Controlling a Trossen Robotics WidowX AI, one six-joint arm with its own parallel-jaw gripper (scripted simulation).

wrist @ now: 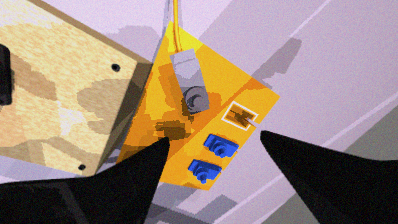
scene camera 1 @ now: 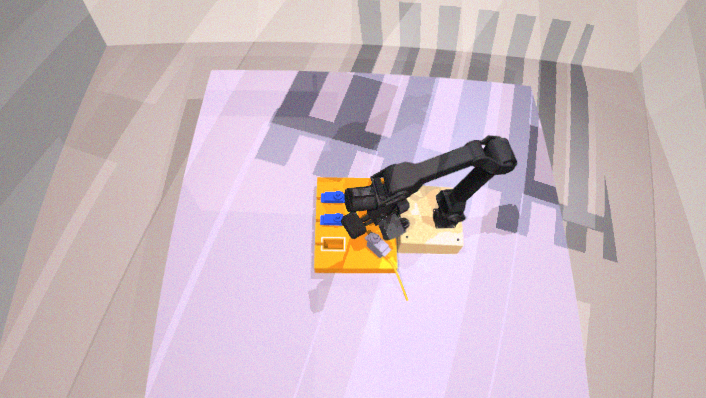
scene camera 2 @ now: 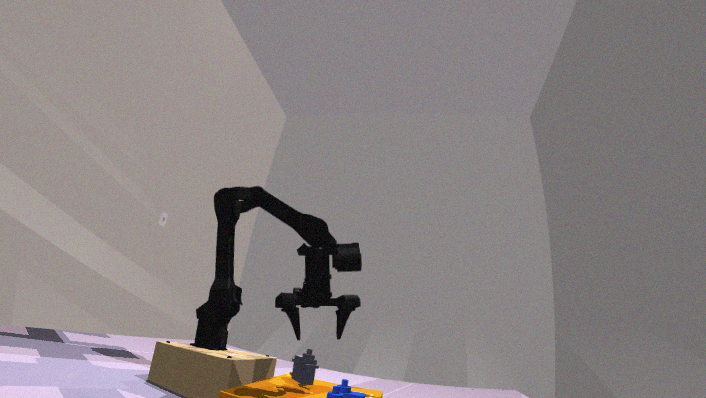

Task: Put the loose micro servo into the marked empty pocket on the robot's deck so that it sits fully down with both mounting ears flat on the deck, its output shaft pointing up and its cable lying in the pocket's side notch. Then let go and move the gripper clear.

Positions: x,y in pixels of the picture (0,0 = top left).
Labels:
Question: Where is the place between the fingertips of my gripper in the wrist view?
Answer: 214,138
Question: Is my gripper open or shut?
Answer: Open.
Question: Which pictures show my gripper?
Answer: The wrist view, scene camera 1 and scene camera 2: all of them.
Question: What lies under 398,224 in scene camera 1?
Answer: My gripper.

